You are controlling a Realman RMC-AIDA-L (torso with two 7-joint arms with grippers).
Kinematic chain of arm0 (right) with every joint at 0, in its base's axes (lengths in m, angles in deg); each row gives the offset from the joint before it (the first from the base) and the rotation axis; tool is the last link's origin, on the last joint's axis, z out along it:
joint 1: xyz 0 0 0.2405 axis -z
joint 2: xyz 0 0 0 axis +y
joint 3: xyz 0 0 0.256 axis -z
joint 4: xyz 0 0 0 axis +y
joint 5: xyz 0 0 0.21 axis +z
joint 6: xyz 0 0 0 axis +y
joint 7: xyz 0 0 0.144 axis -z
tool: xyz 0 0 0
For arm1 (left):
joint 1: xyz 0 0 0.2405 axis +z
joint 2: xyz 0 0 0 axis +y
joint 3: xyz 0 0 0.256 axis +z
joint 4: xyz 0 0 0 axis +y
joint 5: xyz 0 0 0.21 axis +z
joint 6: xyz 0 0 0 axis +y
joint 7: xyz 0 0 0.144 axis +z
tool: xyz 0 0 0
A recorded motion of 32 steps. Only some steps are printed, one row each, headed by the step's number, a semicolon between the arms.
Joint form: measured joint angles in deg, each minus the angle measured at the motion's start. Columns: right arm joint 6, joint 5, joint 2, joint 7, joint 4, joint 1, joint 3; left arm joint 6, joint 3, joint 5, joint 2, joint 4, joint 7, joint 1.
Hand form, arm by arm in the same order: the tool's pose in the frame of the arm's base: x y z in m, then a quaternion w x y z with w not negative. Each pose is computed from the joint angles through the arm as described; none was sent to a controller.
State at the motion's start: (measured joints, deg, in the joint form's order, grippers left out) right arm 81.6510 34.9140 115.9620 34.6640 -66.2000 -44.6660 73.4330; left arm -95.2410 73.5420 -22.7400 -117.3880 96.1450 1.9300 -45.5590
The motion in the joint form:
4: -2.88 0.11 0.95 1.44 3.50 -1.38 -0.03; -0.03 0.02 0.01 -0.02 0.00 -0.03 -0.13
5: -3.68 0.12 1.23 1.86 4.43 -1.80 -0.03; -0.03 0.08 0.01 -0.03 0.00 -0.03 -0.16
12: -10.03 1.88 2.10 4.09 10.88 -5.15 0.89; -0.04 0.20 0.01 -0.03 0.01 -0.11 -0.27
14: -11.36 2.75 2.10 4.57 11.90 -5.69 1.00; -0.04 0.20 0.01 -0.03 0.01 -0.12 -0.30
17: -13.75 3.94 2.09 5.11 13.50 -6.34 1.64; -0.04 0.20 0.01 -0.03 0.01 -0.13 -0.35
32: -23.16 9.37 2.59 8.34 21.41 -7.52 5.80; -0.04 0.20 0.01 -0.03 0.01 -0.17 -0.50
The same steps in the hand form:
4: 0.1534 0.4113 -0.0002 0.20167 -0.92209 0.31128 -0.11035; -0.0740 0.3863 0.0774 0.34974 -0.83801 -0.41607 0.04811
5: 0.1526 0.4125 -0.0038 0.20076 -0.92328 0.30884 -0.10891; -0.0737 0.3863 0.0771 0.34956 -0.83834 -0.41553 0.04832
12: 0.1424 0.4233 -0.0249 0.20063 -0.93123 0.28999 -0.09198; -0.0728 0.3863 0.0767 0.34939 -0.83885 -0.41462 0.04842
14: 0.1396 0.4259 -0.0274 0.20178 -0.93268 0.28687 -0.08418; -0.0726 0.3863 0.0767 0.34941 -0.83892 -0.41447 0.04829
17: 0.1370 0.4294 -0.0320 0.20573 -0.93405 0.28219 -0.07481; -0.0723 0.3864 0.0767 0.34943 -0.83907 -0.41418 0.04811
32: 0.1429 0.4324 -0.0594 0.20812 -0.93721 0.27424 -0.05591; -0.0713 0.3865 0.0767 0.34951 -0.83947 -0.41337 0.04753

